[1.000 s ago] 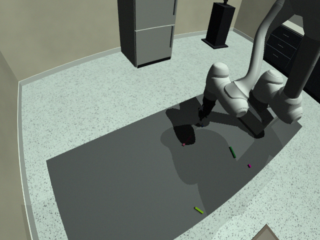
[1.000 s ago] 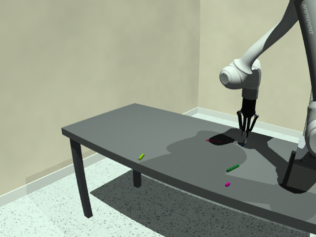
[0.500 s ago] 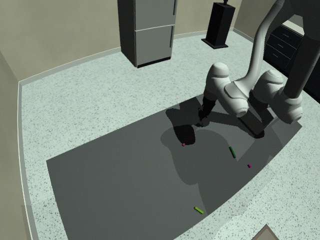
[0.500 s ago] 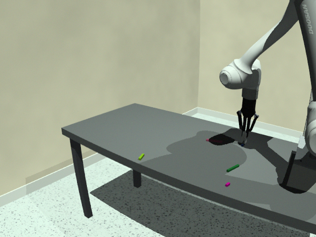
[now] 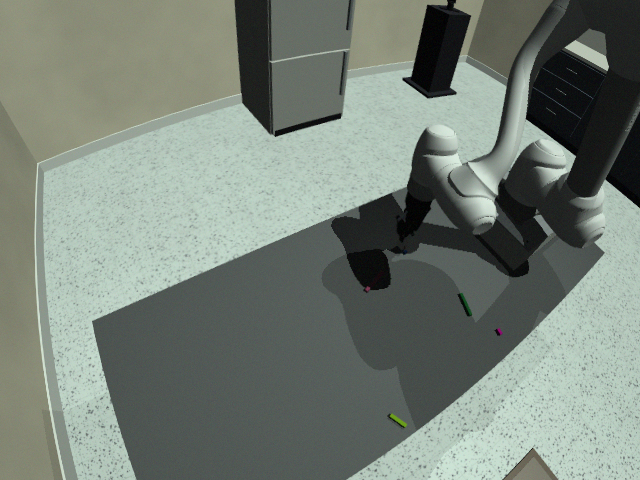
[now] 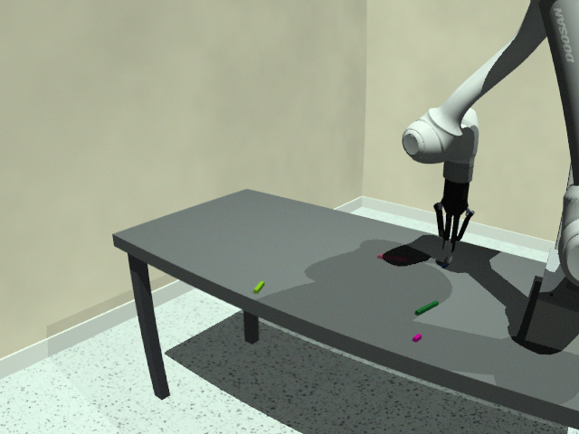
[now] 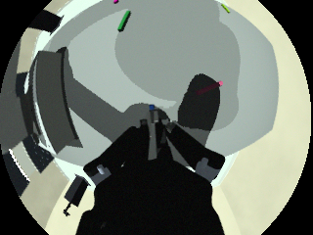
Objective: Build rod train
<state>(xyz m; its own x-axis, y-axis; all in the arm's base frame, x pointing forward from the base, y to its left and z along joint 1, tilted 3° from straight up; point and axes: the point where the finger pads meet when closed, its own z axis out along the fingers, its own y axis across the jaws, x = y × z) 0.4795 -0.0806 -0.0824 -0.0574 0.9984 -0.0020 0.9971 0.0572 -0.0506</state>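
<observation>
The blue rod is 20 mm to the left of my hand and 40 mm below it. Round my hand: pink rod 150 mm ahead, 70 mm to the left, 40 mm below; then grey rod 30 mm below; then green rod 60 mm behind, 280 mm to the left, 40 mm below.
</observation>
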